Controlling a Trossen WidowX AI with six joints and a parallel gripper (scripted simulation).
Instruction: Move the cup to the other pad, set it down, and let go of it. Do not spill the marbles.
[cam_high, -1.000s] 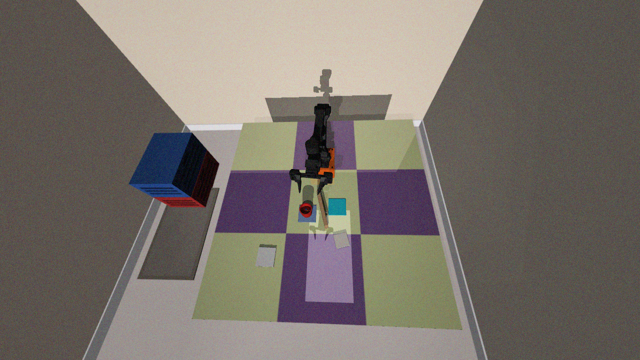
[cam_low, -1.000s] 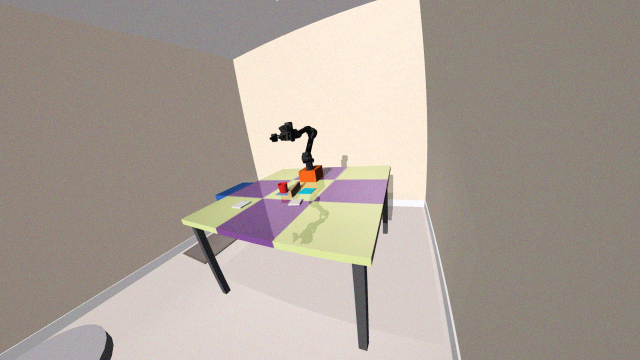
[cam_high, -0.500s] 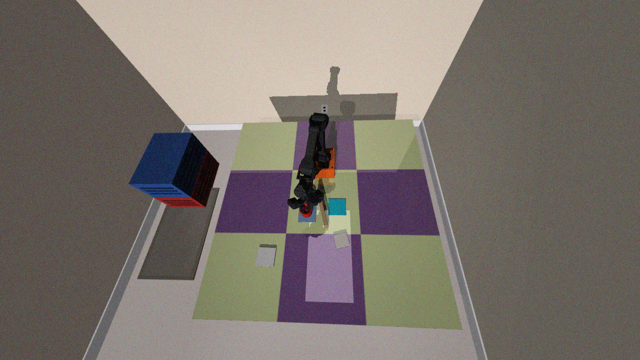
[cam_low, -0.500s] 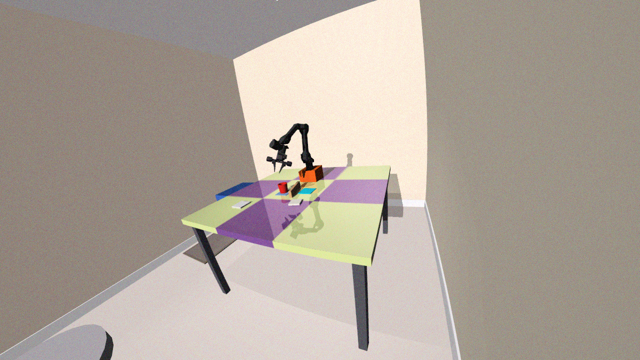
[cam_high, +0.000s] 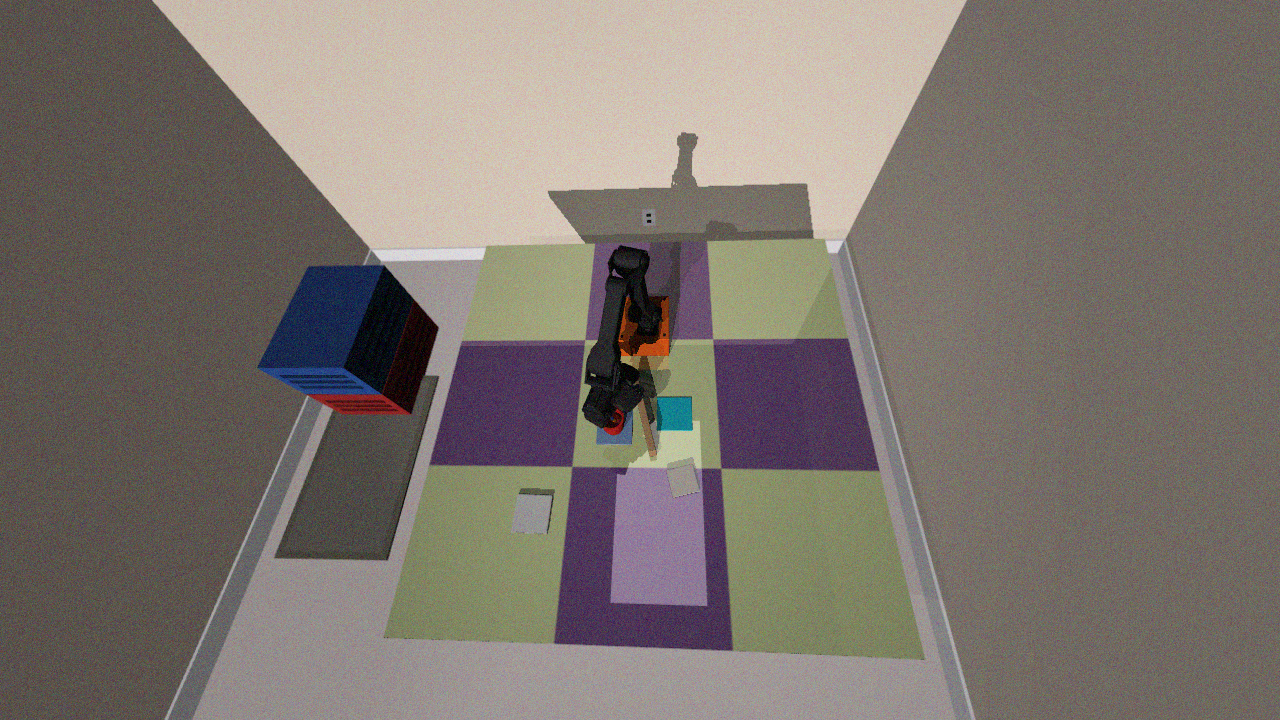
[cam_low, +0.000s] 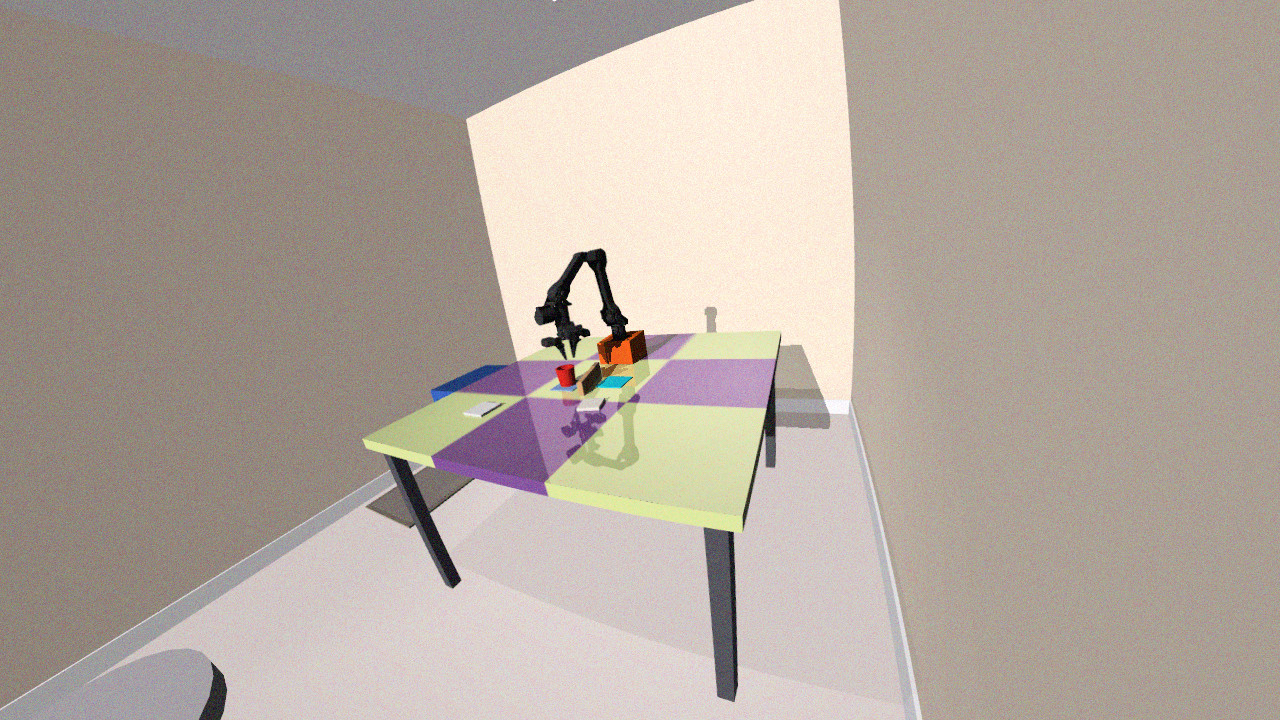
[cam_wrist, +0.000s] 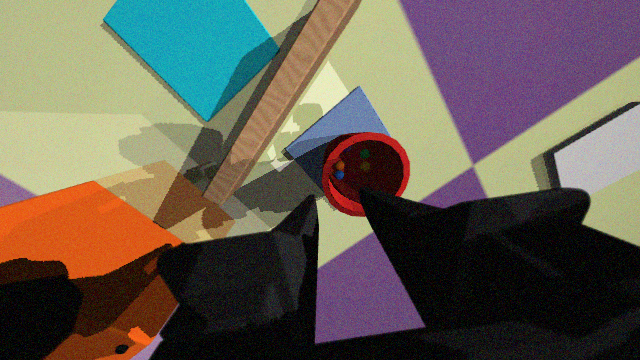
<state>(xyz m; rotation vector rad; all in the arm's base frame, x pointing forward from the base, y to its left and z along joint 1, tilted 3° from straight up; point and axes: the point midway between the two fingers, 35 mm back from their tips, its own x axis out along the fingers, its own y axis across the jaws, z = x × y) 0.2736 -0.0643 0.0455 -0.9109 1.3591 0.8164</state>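
Now: the red cup 30 mm ahead of my gripper tip, 20 mm to the right of it and 60 mm below it. Also, from my gripper tip: teal pad (30 mm behind, 170 mm to the left, 110 mm below); then wooden barrier (80 mm to the left, 90 mm below); then blue pad (30 mm ahead, 10 mm to the right, 110 mm below).
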